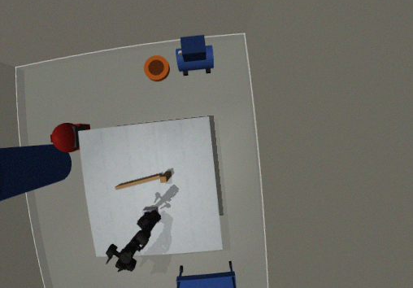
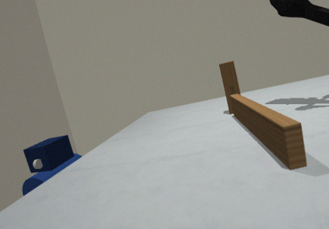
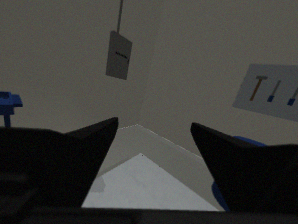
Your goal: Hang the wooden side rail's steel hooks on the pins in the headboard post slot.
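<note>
Now: gripper tip 380 mm short of the headboard post, 220 mm to the left of it and 500 mm above it.
</note>
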